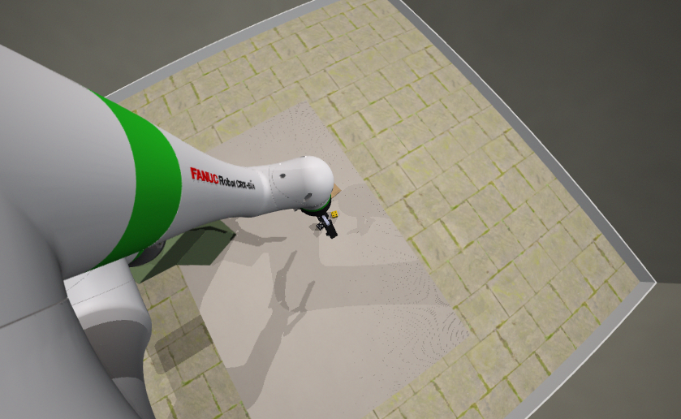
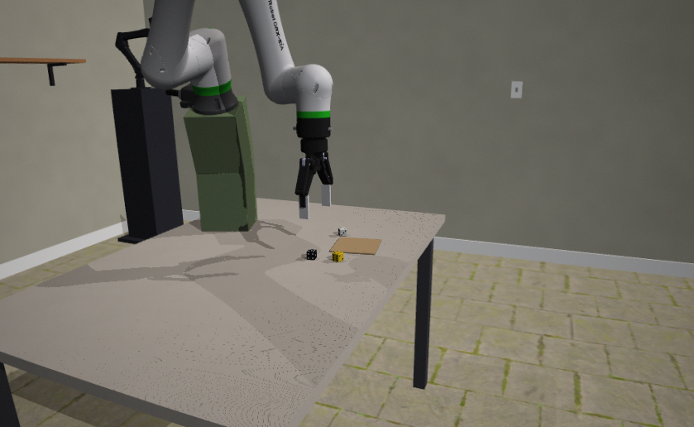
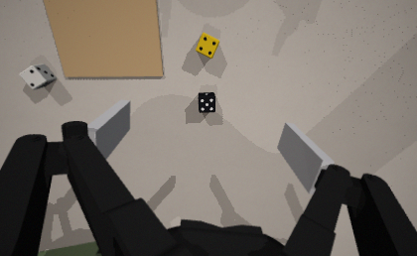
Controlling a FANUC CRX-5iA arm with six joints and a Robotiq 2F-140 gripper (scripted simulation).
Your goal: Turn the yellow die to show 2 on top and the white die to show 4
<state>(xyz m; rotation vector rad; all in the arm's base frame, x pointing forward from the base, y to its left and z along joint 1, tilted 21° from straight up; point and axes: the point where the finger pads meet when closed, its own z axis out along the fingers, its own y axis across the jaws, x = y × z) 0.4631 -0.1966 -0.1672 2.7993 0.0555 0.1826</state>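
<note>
Now: hand 14 cm above the black die and 2 cm past it. From my hand the other things lie so: tan mat 15 cm to the left, 15 cm below, 7 cm ahead; then white die 23 cm to the left, 14 cm below, 2 cm behind; then yellow die 14 cm below, 6 cm ahead, 1 cm to the left.
</note>
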